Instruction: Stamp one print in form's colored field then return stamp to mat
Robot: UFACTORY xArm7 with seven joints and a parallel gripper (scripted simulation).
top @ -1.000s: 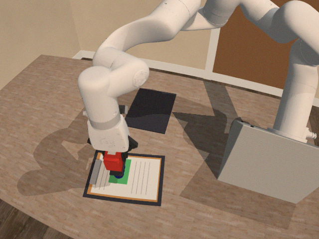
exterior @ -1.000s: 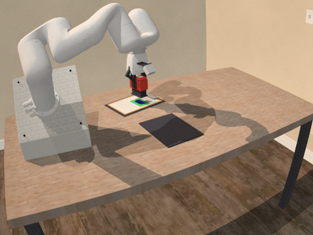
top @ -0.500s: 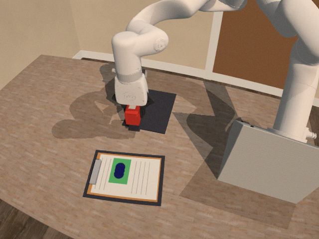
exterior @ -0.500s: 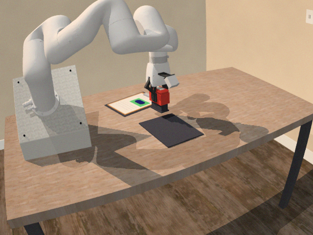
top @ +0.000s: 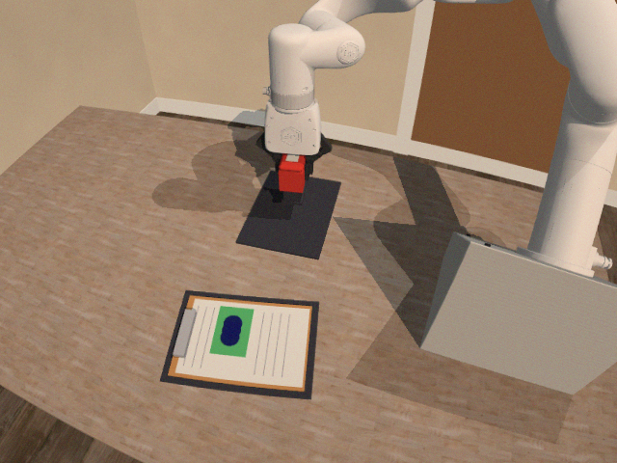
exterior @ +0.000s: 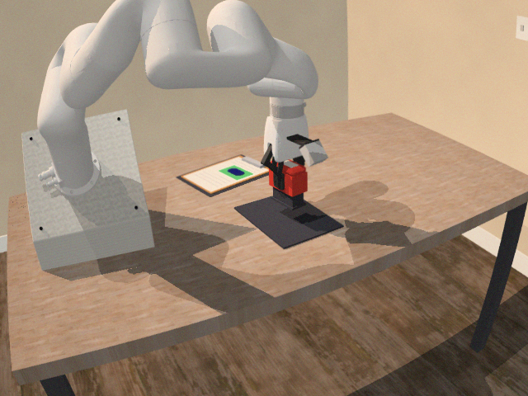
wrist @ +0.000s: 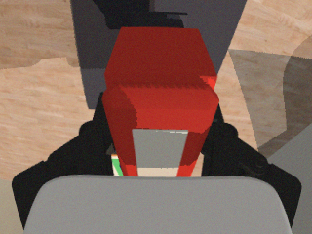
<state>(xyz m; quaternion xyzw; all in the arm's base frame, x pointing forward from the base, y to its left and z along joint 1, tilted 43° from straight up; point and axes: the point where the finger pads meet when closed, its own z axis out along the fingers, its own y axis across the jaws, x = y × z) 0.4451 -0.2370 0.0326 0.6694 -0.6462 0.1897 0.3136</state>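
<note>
The mat is 1 cm to the left of my hand and 11 cm below it. Round my hand: form 2 cm ahead, 33 cm to the left, 11 cm below; then red stamp 2 cm below.
</note>
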